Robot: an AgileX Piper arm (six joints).
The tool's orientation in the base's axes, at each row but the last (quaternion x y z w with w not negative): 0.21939, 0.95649, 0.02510, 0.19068; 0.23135, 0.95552, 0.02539, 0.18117; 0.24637, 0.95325, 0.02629, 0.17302; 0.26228, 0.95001, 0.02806, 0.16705; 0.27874, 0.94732, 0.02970, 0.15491; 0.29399, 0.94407, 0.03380, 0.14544; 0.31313, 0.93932, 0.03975, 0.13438; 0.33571, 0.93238, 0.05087, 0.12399; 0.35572, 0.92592, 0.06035, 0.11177; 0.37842, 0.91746, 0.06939, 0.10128
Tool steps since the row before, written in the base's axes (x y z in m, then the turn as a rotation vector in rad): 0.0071, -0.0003, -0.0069, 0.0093, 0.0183, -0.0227; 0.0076, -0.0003, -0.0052, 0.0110, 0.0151, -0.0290; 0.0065, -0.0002, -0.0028, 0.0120, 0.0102, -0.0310; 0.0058, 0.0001, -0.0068, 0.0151, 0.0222, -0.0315; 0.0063, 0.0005, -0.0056, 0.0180, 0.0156, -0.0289; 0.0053, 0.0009, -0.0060, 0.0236, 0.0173, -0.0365; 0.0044, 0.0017, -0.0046, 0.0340, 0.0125, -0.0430; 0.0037, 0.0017, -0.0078, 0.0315, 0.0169, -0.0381; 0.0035, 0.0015, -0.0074, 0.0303, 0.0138, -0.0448; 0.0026, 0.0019, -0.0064, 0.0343, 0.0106, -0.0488
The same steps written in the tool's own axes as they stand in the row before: -0.0036, 0.0017, 0.0091, 0.0082, 0.0173, 0.0239; -0.0047, 0.0023, 0.0076, 0.0074, 0.0144, 0.0305; -0.0045, 0.0024, 0.0049, 0.0049, 0.0103, 0.0329; -0.0026, 0.0020, 0.0083, 0.0086, 0.0221, 0.0339; -0.0032, 0.0029, 0.0073, 0.0020, 0.0184, 0.0326; -0.0021, 0.0027, 0.0073, 0.0005, 0.0217, 0.0414; -0.0013, 0.0032, 0.0056, -0.0088, 0.0228, 0.0506; -0.0001, 0.0022, 0.0085, -0.0051, 0.0255, 0.0453; -0.0003, 0.0020, 0.0081, -0.0052, 0.0212, 0.0514; 0.0004, 0.0018, 0.0069, -0.0098, 0.0208, 0.0560
